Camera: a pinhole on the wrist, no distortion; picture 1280 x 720 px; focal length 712.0 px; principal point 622.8 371.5 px. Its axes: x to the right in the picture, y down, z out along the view. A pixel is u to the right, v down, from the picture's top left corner.
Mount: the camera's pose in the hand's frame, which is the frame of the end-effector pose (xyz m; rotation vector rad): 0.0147 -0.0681 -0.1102 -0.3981 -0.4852 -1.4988
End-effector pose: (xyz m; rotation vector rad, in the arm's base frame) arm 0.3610 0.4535 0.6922 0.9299 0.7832 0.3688
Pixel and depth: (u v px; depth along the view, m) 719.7 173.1 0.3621
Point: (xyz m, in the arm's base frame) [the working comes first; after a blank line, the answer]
In the camera's frame: 0.0493 -0.1009 0.3621

0.4521 0.3105 0.8823
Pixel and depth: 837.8 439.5 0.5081
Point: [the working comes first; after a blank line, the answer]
In the camera's frame: 0.1534 0.0485 0.5081

0.6843 0.2860 0.8830
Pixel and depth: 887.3 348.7 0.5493
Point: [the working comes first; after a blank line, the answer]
In the camera's frame: 0.2041 -0.0176 0.5493

0.6810 0.1987 0.9146
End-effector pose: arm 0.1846 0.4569 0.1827 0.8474 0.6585 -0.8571
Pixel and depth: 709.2 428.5 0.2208
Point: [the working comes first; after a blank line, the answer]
In the camera's frame: 0.0268 0.0177 0.2208

0.2328 0.3834 0.2242
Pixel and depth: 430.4 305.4 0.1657
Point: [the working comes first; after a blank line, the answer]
In the camera's frame: -0.0448 -0.0154 0.1657

0.2289 0.4790 0.2147
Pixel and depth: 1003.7 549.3 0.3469
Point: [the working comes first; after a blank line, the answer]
In the camera's frame: 0.1856 0.0866 0.3469

0.2414 0.1711 0.2511
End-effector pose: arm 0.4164 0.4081 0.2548 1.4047 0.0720 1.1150
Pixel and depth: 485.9 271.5 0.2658
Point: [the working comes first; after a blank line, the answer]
In the camera's frame: -0.0511 -0.0373 0.2658

0.3839 0.2955 0.3461
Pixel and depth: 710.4 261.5 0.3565
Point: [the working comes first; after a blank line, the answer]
In the camera's frame: 0.0439 -0.0551 0.3565

0.4706 0.1955 0.3397
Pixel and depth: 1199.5 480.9 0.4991
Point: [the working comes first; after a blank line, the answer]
In the camera's frame: 0.4043 0.0767 0.4991

0.8657 0.0918 0.3128
